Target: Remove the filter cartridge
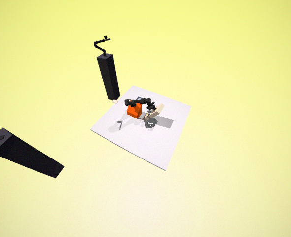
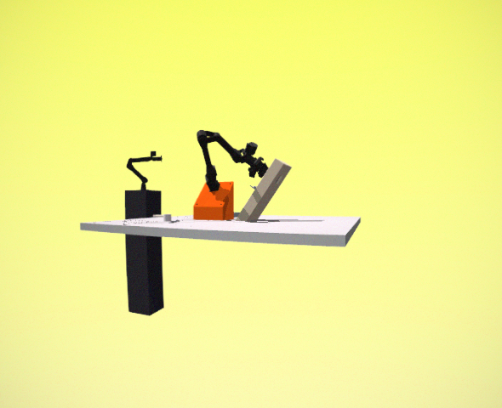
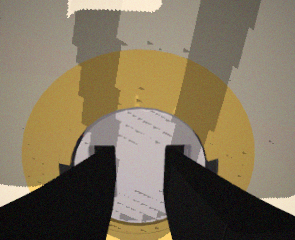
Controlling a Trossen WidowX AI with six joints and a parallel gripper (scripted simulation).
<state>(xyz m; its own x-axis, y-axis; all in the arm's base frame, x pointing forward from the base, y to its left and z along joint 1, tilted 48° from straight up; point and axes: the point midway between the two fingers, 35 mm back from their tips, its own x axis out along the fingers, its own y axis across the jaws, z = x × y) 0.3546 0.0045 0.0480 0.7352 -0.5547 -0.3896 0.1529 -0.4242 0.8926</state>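
The beige service panel is 80 mm below my gripper tip and 40 mm behind it. Also, from my gripper tip: white round filter cartridge: 10 mm below, 10 mm ahead; then grey square tray: 410 mm behind, 320 mm to the left, 250 mm below.
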